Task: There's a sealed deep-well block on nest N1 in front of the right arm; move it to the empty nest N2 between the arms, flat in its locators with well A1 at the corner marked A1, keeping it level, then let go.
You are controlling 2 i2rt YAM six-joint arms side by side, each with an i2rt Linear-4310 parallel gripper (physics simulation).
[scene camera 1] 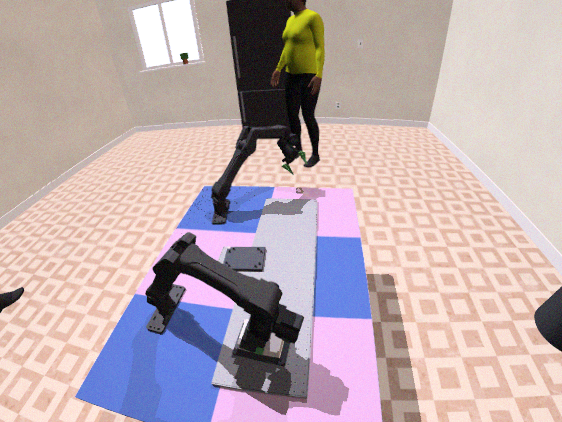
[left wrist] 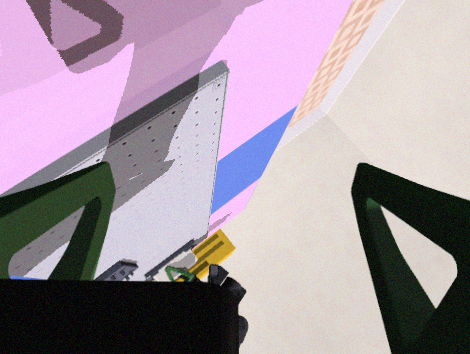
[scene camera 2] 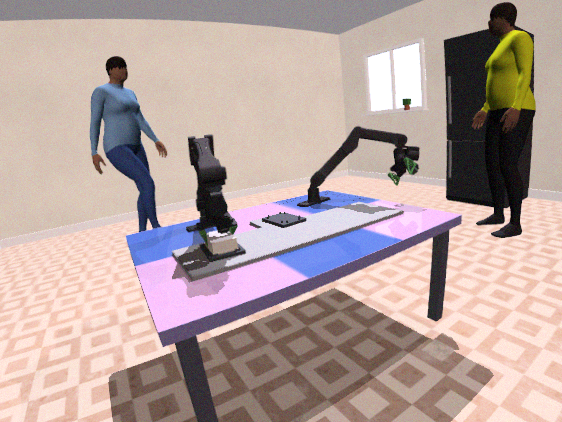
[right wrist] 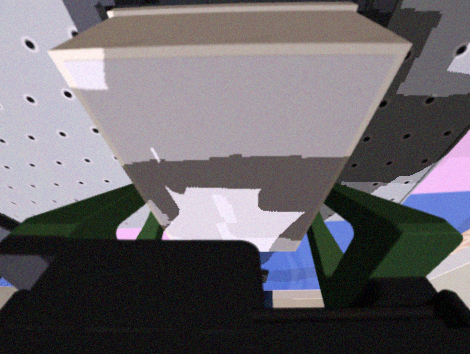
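Pixels of known places: left gripper, fingertip midpoint: (scene camera 1: 300, 169) (left wrist: 233, 176) (scene camera 2: 403, 179); right gripper, fingertip midpoint: (scene camera 1: 255, 338) (left wrist: 166, 270) (right wrist: 234, 177); left arm's base at its link origin: (scene camera 1: 221, 211) (scene camera 2: 314, 202); right arm's base at its link origin: (scene camera 1: 167, 307).
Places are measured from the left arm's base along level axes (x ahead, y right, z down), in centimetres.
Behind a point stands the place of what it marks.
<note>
The sealed deep-well block (scene camera 1: 275, 346) {x 26.2, y 75.3, z -6.6 cm} (scene camera 2: 222, 245) {x 27.9, y 74.1, z -5.1 cm} (right wrist: 235, 110) {x 26.6, y 73.1, z -6.7 cm}, pale beige with a flat top, sits level in the dark nest N1 (scene camera 2: 231, 254) {x 30.4, y 72.8, z -2.1 cm}. My right gripper (scene camera 1: 265, 343) {x 19.9, y 70.9, z -3.2 cm} (scene camera 2: 219, 233) {x 19.9, y 70.9, z -3.2 cm} (right wrist: 234, 177) {x 19.9, y 70.9, z -3.2 cm} points down over it, shut on the block, with one green finger against each long side. The dark nest N2 (scene camera 1: 245, 258) {x 15.3, y 36.3, z -2.5 cm} (scene camera 2: 284, 220) {x 17.8, y 38.0, z -2.5 cm} stands empty between the arms, with small raised locators at its corners. My left gripper (scene camera 1: 296, 163) {x 43.8, y -16.4, z -12.1 cm} (scene camera 2: 403, 173) {x 43.8, y -16.4, z -12.1 cm} (left wrist: 233, 176) {x 43.8, y -16.4, z -12.1 cm} is open and empty, high above the far end. I cannot read the A1 marks.
A long grey perforated plate (scene camera 1: 295, 250) {x 35.9, y 32.8, z -1.1 cm} (scene camera 2: 340, 225) {x 39.8, y 28.7, z -1.3 cm} (left wrist: 192, 165) {x 43.6, y 13.3, z -1.3 cm} (right wrist: 45, 150) {x 24.6, y 57.7, z -1.3 cm} runs along the blue and pink table. A yellow object (left wrist: 215, 247) shows beyond the plate in the left wrist view. A person in yellow (scene camera 1: 303, 42) (scene camera 2: 510, 70) and one in blue (scene camera 2: 120, 115) stand beyond the table.
</note>
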